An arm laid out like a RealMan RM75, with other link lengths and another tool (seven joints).
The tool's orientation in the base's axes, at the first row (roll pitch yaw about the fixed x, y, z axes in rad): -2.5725 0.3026 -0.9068
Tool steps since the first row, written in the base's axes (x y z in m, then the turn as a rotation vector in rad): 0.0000 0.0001 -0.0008 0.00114 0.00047 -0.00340; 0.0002 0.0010 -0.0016 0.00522 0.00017 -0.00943; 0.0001 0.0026 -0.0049 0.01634 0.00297 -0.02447; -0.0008 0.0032 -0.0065 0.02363 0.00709 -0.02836; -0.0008 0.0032 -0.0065 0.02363 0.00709 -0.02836; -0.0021 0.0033 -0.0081 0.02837 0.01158 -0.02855; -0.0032 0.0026 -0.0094 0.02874 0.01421 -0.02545
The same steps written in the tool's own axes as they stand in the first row. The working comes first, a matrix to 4 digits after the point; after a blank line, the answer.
The tool's axes in the first row as the columns of a matrix, in the base's axes (used below as rounded here):
0.5883 -0.7624 0.2697
-0.7518 -0.3927 0.5298
-0.2980 -0.5144 -0.8041

0.0002 0.0004 0.0007 0.00133 0.00070 0.00329; -0.0002 0.0003 0.0019 0.00575 0.00080 0.00908; -0.0004 0.0014 0.0053 0.01467 -0.00104 0.02566; -0.0009 0.0027 0.0067 0.01702 -0.00621 0.03293; -0.0009 0.0027 0.0067 0.01702 -0.00621 0.03293; -0.0013 0.0045 0.0077 0.01649 -0.01149 0.03674; -0.0010 0.0063 0.0081 0.01381 -0.01440 0.03574
